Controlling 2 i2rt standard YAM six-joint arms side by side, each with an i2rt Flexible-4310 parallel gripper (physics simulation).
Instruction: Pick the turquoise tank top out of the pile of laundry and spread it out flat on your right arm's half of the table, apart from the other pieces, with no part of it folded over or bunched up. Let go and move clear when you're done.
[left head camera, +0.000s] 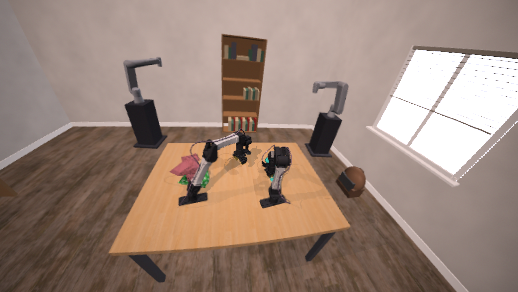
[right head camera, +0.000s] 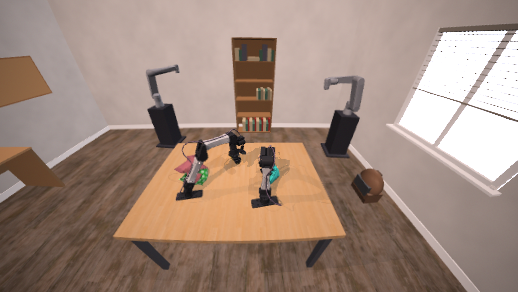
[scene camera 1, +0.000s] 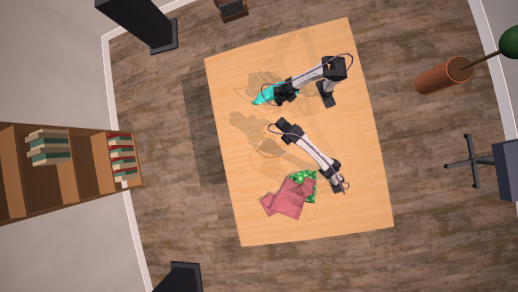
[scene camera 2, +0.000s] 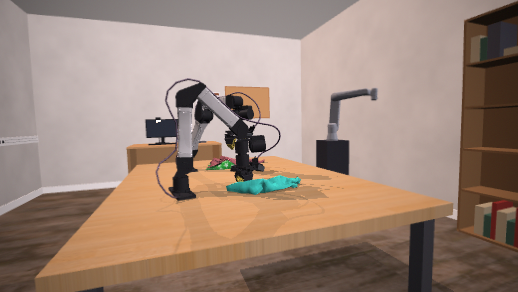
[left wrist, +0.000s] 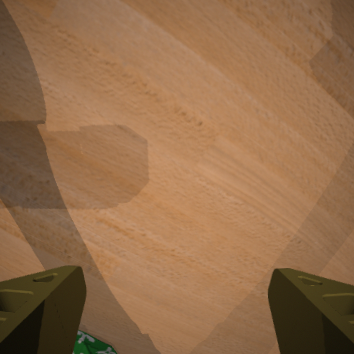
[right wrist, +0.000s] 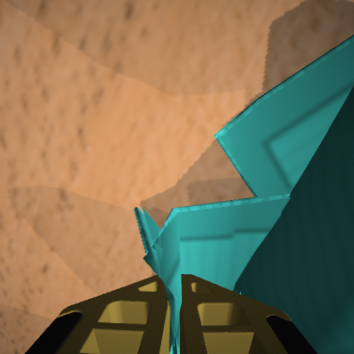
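The turquoise tank top (right head camera: 274, 174) (scene camera 1: 268, 95) (scene camera 2: 265, 185) (right wrist: 210, 220) lies bunched and folded on the right arm's half of the table, apart from the other laundry. My right gripper (right wrist: 175, 285) (scene camera 2: 243, 179) is low at its near side and shut on a pinched strap-like edge of it; in scene camera 1 the arm hides part of the cloth. My left gripper (left wrist: 177, 280) is open and empty above the table, between the tank top and the pile. A red piece (left head camera: 187, 167) (scene camera 1: 290, 197) and a green patterned piece (left head camera: 204, 180) (scene camera 1: 303, 176) (left wrist: 92, 344) lie together on the left arm's half.
The wooden table (left head camera: 225, 225) (right head camera: 225, 220) (scene camera 1: 360, 200) (scene camera 2: 150, 250) carries both arms' bases. The left forearm reaches inward over the middle, close to the right gripper. A bookshelf (left head camera: 224, 85) and two grey arms on black pedestals (left head camera: 145, 125) (left head camera: 324, 134) stand beyond the table.
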